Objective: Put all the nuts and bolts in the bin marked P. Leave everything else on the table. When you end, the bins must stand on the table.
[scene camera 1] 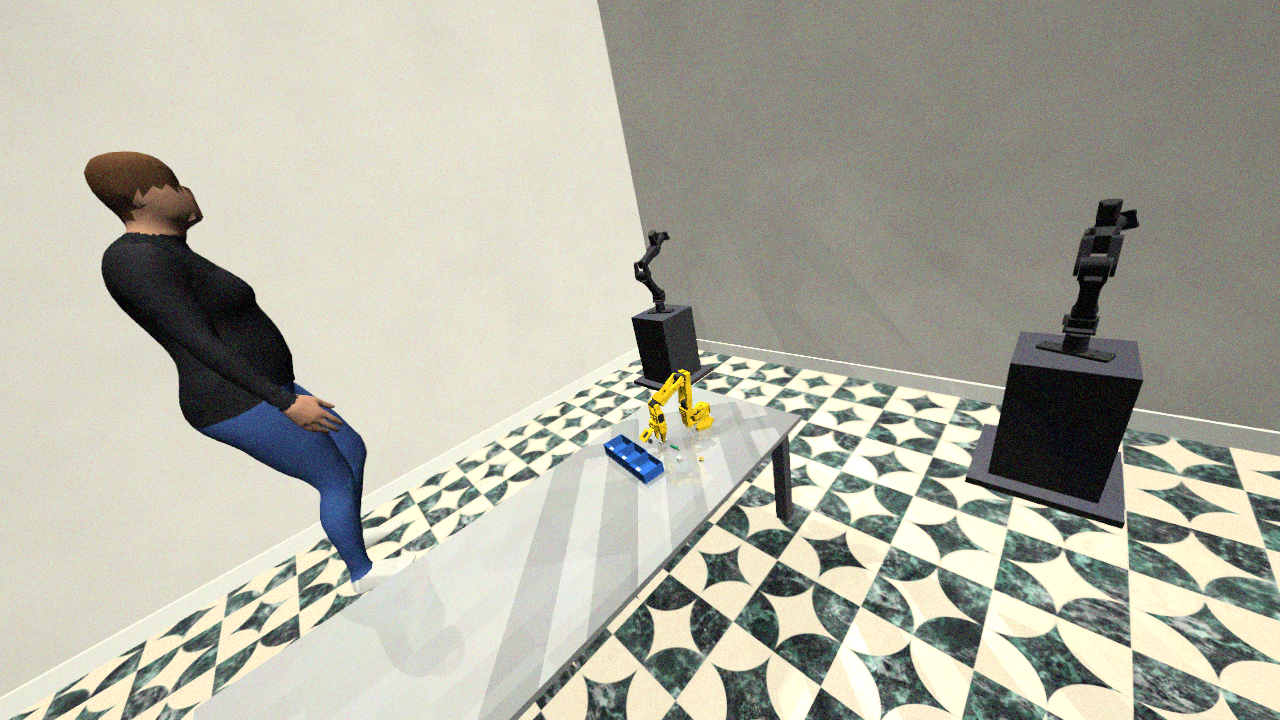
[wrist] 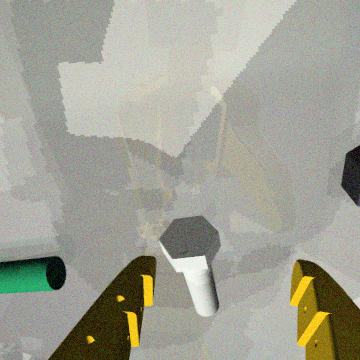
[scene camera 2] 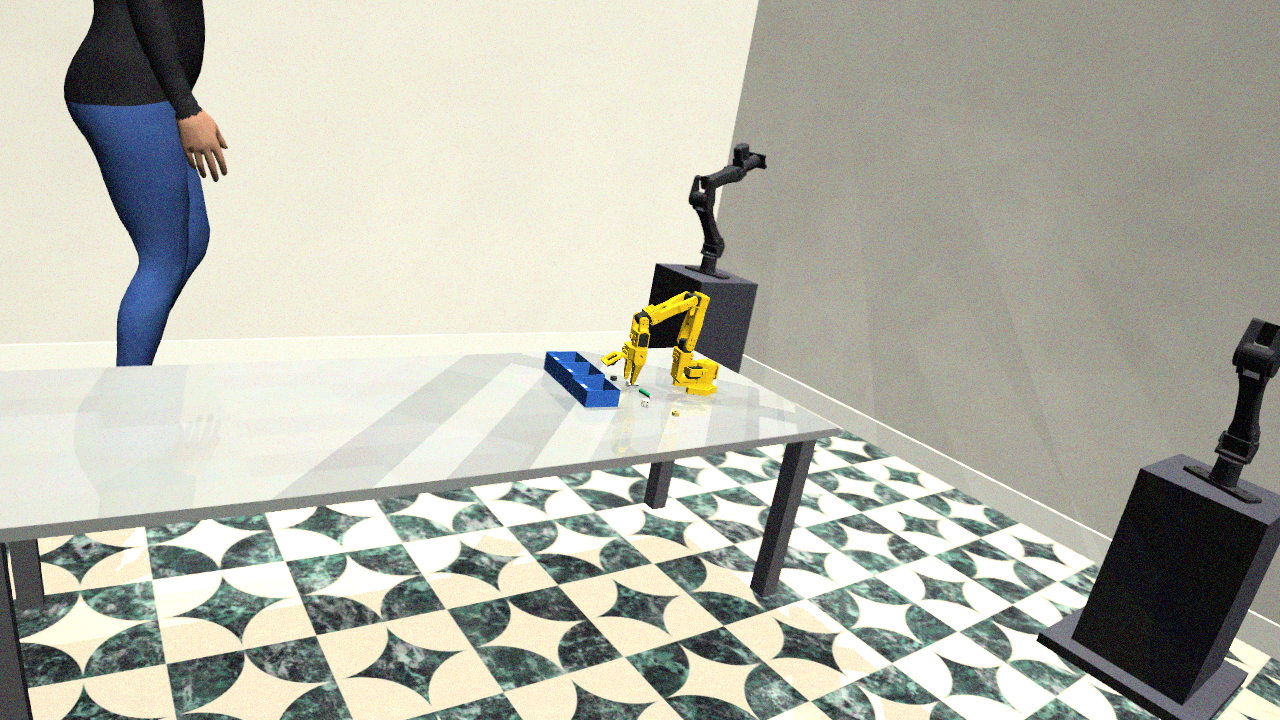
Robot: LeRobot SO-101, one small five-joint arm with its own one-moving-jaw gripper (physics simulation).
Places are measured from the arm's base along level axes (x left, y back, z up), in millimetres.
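Where they show: hand at its tool point: (scene camera 1: 663, 441) (wrist: 154, 274) (scene camera 2: 631, 382); arm's base at its link origin: (scene camera 1: 696, 425) (scene camera 2: 687, 388).
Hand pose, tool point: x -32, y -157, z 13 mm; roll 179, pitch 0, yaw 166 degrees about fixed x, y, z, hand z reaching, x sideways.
Note:
Each offset is from my tool point to the top centre of the thing. "pt": to the spot under its first point. Level surfaces: height alone.
A bolt @(dy +11, dx -10, dz +1 mm) (wrist: 202, 291) with a grey hexagonal head and a white shank lies on the table, seen in the gap between the jaws in the wrist view, its head beyond the tips. My gripper (scene camera 1: 662, 441) (scene camera 2: 632, 383) (wrist: 223, 260) is partly open, low over the table, with a wide gap between its jaws and neither jaw pressing on the bolt. A dark hexagonal nut @(dy -15, dx -57, dz -4 mm) (wrist: 352, 175) (scene camera 2: 613, 377) lies to the right in the wrist view, cut by the frame edge. The blue bins @(pt dy -167, dx +98, dz +4 mm) (scene camera 1: 650, 476) (scene camera 2: 601, 400) stand in a row on the table; their letters are too small to read.
A green cylinder @(dy +6, dx +55, dz -2 mm) (wrist: 25, 276) (scene camera 2: 644, 392) (scene camera 1: 674, 446) lies left of the jaws in the wrist view. A small white die @(dy -38, dx +112, dz +4 mm) (scene camera 2: 644, 402) (scene camera 1: 678, 458) and a small yellowish thing @(dy +4, dx +177, dz -4 mm) (scene camera 2: 675, 413) (scene camera 1: 700, 459) lie on the table @(dz -12 mm) (scene camera 2: 402, 429). A person (scene camera 1: 214, 331) stands beyond the table.

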